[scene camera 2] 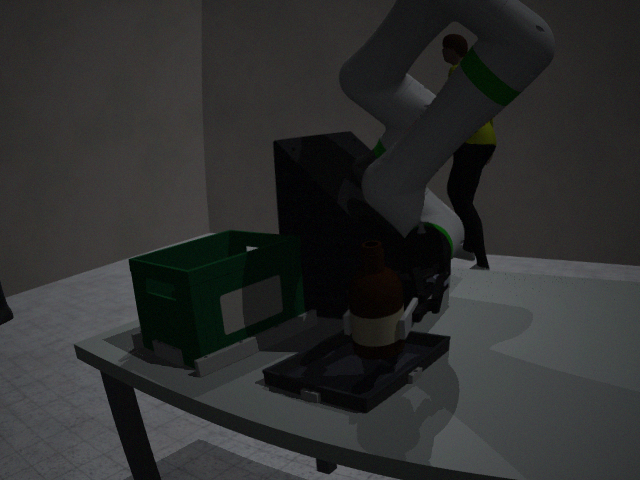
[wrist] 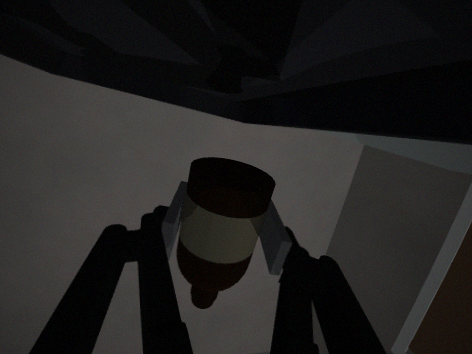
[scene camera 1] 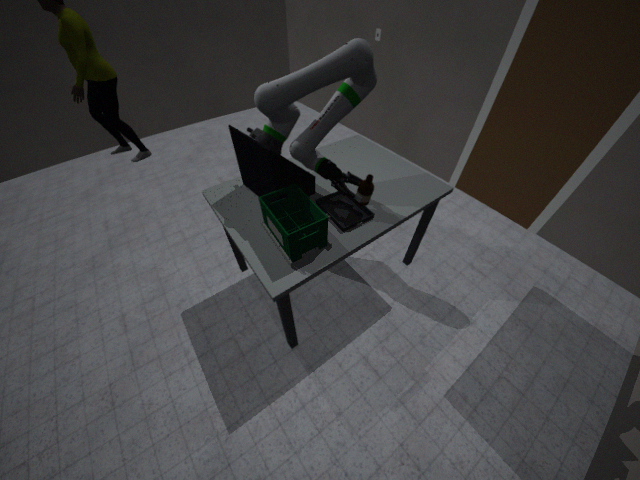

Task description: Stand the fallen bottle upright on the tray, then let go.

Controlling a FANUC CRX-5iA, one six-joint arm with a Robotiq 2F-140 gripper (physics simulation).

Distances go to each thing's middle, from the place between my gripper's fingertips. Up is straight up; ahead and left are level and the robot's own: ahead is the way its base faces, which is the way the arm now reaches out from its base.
My hand is 40 mm below the brown bottle (wrist: pixel 226 201) and 10 mm past it.
